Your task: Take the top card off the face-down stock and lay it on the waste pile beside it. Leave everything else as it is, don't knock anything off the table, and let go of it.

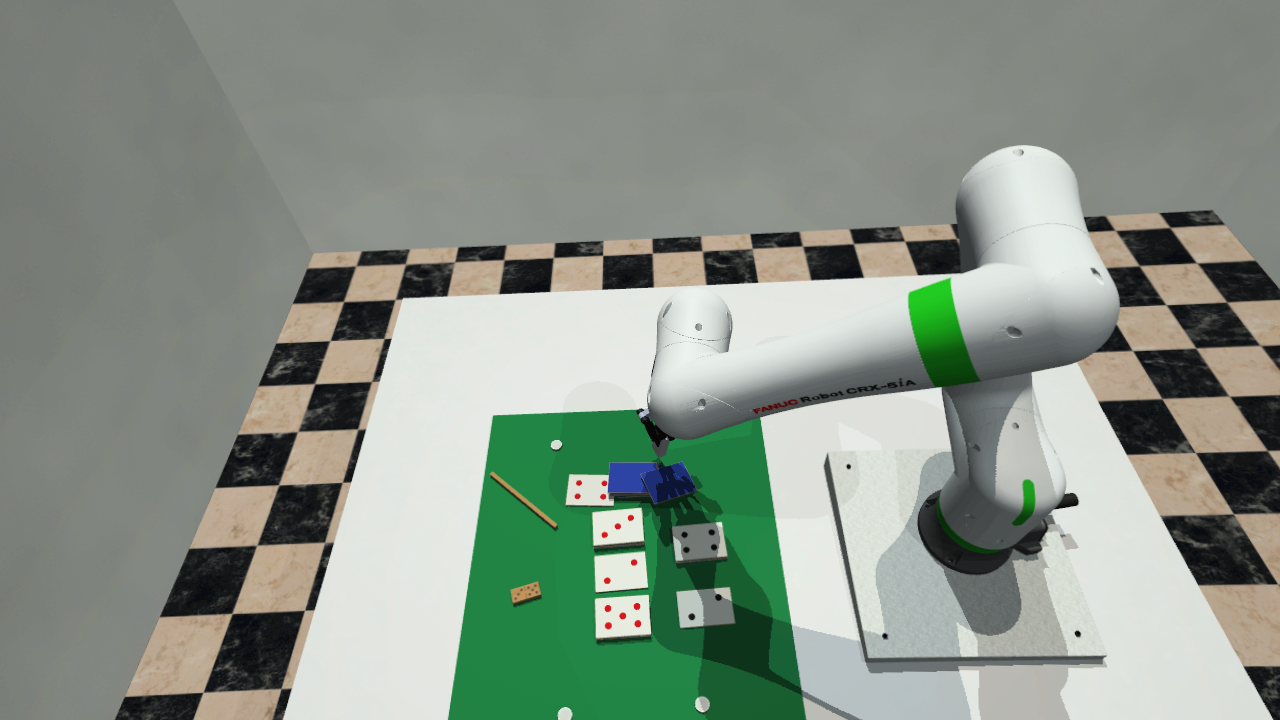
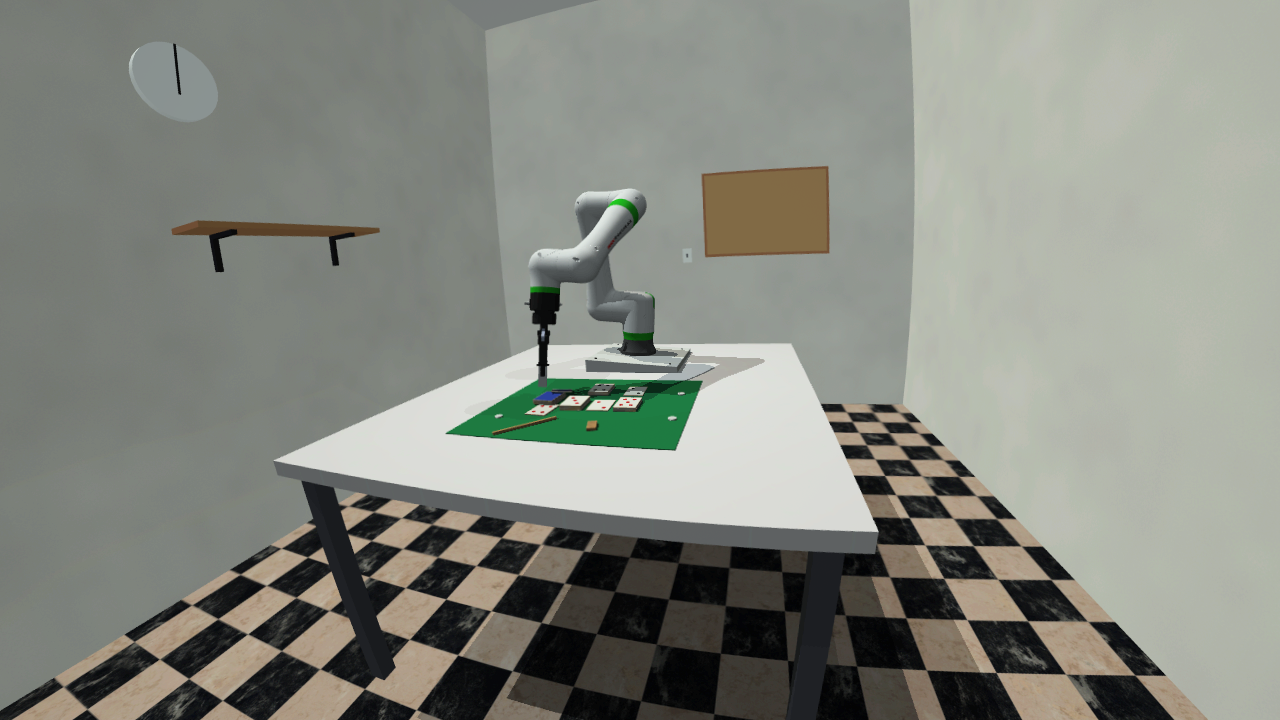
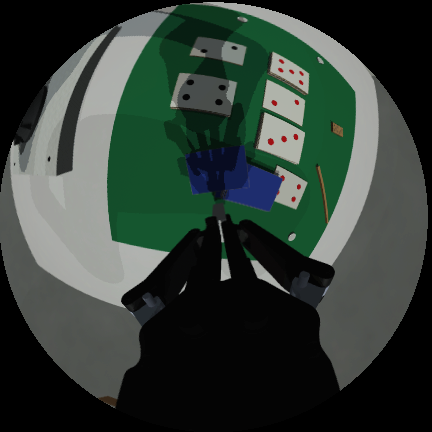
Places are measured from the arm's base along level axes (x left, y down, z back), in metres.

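Pixels of known places: gripper, fingertip midpoint: (image 1: 658, 450) (image 2: 542, 386) (image 3: 219, 211); arm's base, link origin: (image 1: 963, 531) (image 2: 638, 352).
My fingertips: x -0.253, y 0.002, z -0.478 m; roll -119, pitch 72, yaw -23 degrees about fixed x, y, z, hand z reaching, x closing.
Note:
For each thing: its top centre in the pictures, then the offset to it from my fingertips. Level surfaces: height alone.
- blue face-down stock, top centre: (image 3: 255, 187) (image 1: 632, 477) (image 2: 549, 395) dx +0.040, dy +0.012, dz -0.057 m
- green mat, surface height: dy +0.031 m
- blue face-down card, top centre: (image 3: 218, 170) (image 1: 668, 478) dx +0.061, dy +0.002, dz +0.008 m
- white card with red dots, top centre: (image 1: 591, 489) (image 3: 288, 188) (image 2: 542, 409) dx +0.043, dy +0.027, dz -0.137 m
- wooden stick, top centre: (image 1: 522, 498) (image 2: 525, 424) (image 3: 324, 198) dx +0.040, dy +0.023, dz -0.264 m
- small tan dotted block, top centre: (image 1: 525, 592) (image 2: 591, 424) (image 3: 337, 129) dx +0.218, dy +0.022, dz -0.268 m
The blue face-down stock (image 1: 629, 477) (image 2: 547, 397) (image 3: 260, 188) sits on the green mat (image 1: 528, 662) (image 2: 626, 434) (image 3: 135, 210). A blue face-down card (image 1: 669, 484) (image 3: 218, 172) lies turned at an angle, overlapping the stock's edge and extending toward the robot base side. What lies under this card is mostly hidden, and I cannot clearly make out the waste pile. A white card with red dots (image 1: 586, 489) (image 2: 540, 410) (image 3: 295, 188) shows at the stock's other side, partly covered. My gripper (image 1: 660, 449) (image 2: 542, 382) (image 3: 219, 211) is shut and empty, its tips above the mat close to the blue cards.
Red-dot piles (image 1: 617, 528) (image 3: 281, 138) stand in a column, with black-dot cards (image 1: 699, 542) (image 3: 204, 94) beside them. A wooden stick (image 1: 523, 500) (image 2: 524, 426) (image 3: 322, 194), a small tan dotted block (image 1: 526, 592) (image 2: 591, 425) (image 3: 337, 129) and white discs (image 1: 555, 445) (image 3: 292, 236) lie on the mat.

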